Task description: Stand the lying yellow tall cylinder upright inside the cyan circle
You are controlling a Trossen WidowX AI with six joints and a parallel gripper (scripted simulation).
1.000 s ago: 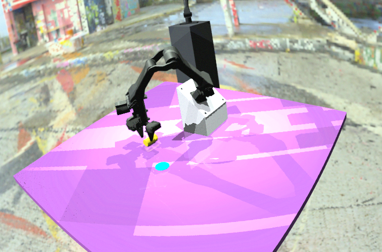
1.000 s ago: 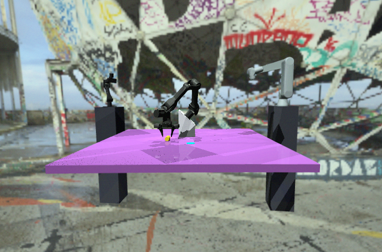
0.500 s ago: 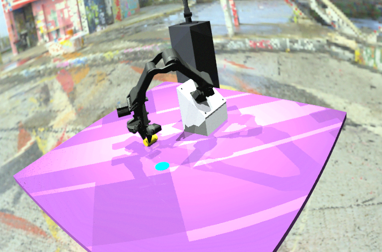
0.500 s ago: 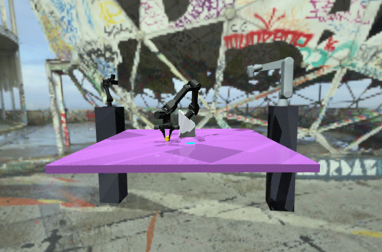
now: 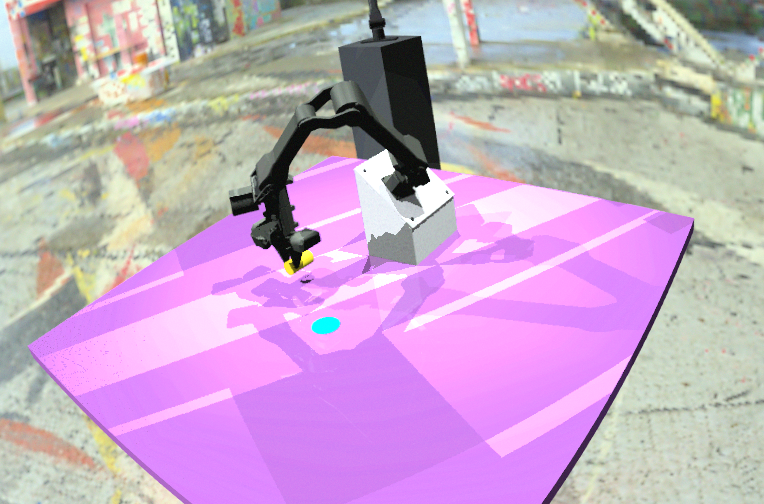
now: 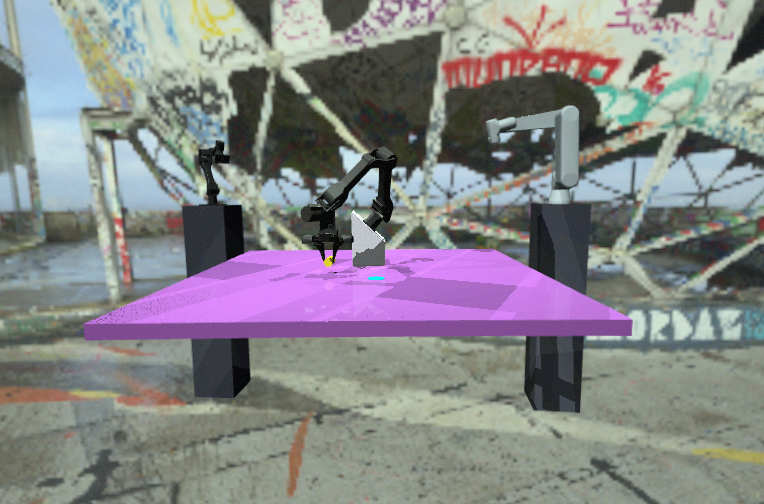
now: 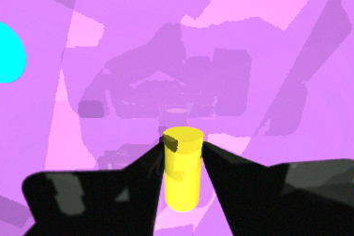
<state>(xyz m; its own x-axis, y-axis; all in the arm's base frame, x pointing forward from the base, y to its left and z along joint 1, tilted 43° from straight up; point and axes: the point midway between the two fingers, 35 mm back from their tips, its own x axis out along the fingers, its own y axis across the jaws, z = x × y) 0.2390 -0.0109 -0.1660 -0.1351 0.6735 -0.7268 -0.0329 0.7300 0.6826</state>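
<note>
Now: gripper tip 190 mm to the right of the cyan circle, 80 mm short of it and 50 mm above it. From my gripper tip the other things lie so: yellow cylinder 20 mm behind.
</note>
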